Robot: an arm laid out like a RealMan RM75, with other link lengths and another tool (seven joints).
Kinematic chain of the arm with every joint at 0, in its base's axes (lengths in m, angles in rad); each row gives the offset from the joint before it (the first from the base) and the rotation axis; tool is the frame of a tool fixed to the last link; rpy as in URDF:
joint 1: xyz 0 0 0.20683 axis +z
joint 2: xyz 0 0 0 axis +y
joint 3: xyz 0 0 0.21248 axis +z
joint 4: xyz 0 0 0 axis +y
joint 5: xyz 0 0 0.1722 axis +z
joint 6: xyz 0 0 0 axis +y
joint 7: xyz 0 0 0.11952 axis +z
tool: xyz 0.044 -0.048 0.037 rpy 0.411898 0 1.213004
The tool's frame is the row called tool.
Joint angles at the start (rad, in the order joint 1, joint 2, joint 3, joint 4, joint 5, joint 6, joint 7): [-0.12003, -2.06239, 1.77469, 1.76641, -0.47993, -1.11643, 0.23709]
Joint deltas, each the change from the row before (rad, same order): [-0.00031, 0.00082, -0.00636, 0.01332, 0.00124, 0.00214, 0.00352]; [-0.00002, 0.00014, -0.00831, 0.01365, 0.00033, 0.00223, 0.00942]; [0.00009, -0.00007, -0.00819, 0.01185, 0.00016, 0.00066, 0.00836]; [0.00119, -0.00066, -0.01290, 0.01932, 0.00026, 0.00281, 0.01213]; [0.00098, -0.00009, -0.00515, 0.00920, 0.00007, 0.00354, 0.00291]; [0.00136, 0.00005, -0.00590, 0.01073, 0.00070, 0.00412, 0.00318]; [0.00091, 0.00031, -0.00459, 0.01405, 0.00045, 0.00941, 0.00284]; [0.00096, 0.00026, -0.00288, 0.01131, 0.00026, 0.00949, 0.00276]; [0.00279, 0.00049, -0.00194, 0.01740, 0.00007, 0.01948, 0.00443]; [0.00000, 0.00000, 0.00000, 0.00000, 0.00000, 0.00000, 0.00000]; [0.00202, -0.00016, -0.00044, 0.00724, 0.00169, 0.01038, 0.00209]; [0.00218, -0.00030, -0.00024, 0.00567, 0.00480, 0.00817, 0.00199]
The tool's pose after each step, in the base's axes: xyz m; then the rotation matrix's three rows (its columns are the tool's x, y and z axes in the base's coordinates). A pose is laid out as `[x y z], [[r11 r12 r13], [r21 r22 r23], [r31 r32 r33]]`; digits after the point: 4 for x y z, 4 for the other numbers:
[-0.1623 0.3200 0.0075], [[0.8231 -0.5625 -0.0788], [-0.2708 -0.5106 0.8161], [-0.4993 -0.6503 -0.5726]]
[-0.1587 0.3214 0.0117], [[0.8182 -0.5711 -0.0656], [-0.2782 -0.4932 0.8242], [-0.5031 -0.6562 -0.5624]]
[-0.1559 0.3224 0.0154], [[0.8141 -0.5781 -0.0552], [-0.2836 -0.4787 0.8309], [-0.5068 -0.6608 -0.5537]]
[-0.1514 0.3239 0.0215], [[0.8083 -0.5875 -0.0381], [-0.2906 -0.4545 0.8420], [-0.5120 -0.6696 -0.5381]]
[-0.1492 0.3246 0.0244], [[0.8069 -0.5900 -0.0296], [-0.2923 -0.4423 0.8479], [-0.5134 -0.6755 -0.5293]]
[-0.1469 0.3253 0.0280], [[0.8049 -0.5931 -0.0203], [-0.2938 -0.4279 0.8547], [-0.5156 -0.6820 -0.5187]]
[-0.1427 0.3263 0.0322], [[0.8022 -0.5971 -0.0040], [-0.2982 -0.4065 0.8636], [-0.5173 -0.6916 -0.5042]]
[-0.1391 0.3270 0.0357], [[0.7997 -0.6004 0.0106], [-0.3027 -0.3878 0.8706], [-0.5186 -0.6994 -0.4918]]
[-0.1331 0.3279 0.0408], [[0.7956 -0.6047 0.0363], [-0.3109 -0.3560 0.8812], [-0.5200 -0.7124 -0.4713]]
[-0.1331 0.3279 0.0408], [[0.7956 -0.6047 0.0363], [-0.3109 -0.3560 0.8812], [-0.5200 -0.7124 -0.4713]]
[-0.1306 0.3283 0.0432], [[0.7933 -0.6069 0.0474], [-0.3137 -0.3408 0.8862], [-0.5217 -0.7180 -0.4608]]
[-0.1290 0.3286 0.0453], [[0.7900 -0.6107 0.0544], [-0.3149 -0.3280 0.8906], [-0.5260 -0.7207 -0.4514]]

